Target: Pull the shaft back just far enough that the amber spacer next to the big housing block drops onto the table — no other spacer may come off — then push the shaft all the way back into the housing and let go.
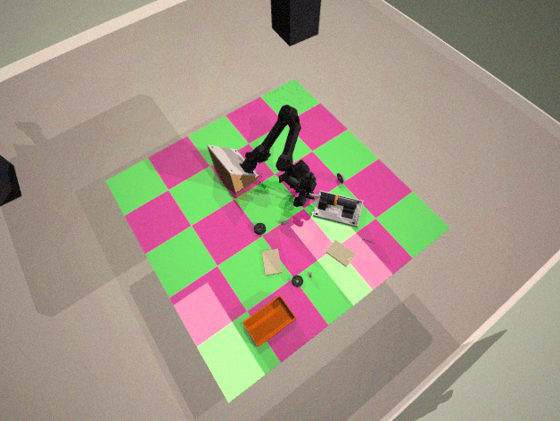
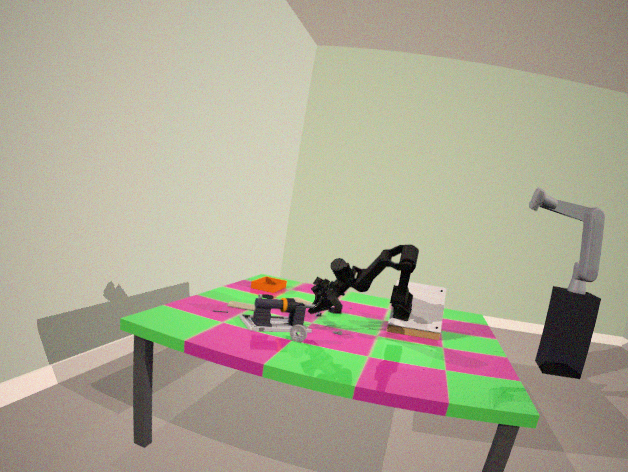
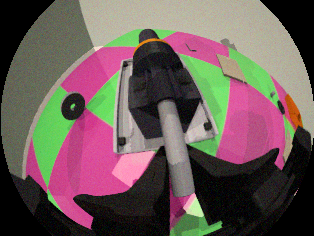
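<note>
Right now my gripper tip is 50 mm short of the grey shaft, 40 mm to the right of it and 20 mm below it. Also, from my gripper tip: grey gear (200 mm to the left, 30 mm below, 30 mm behind); amber spacer (80 mm ahead, 70 mm to the left, 20 mm above); orange tray (500 mm to the right, 380 mm ahead, 50 mm below).
</note>
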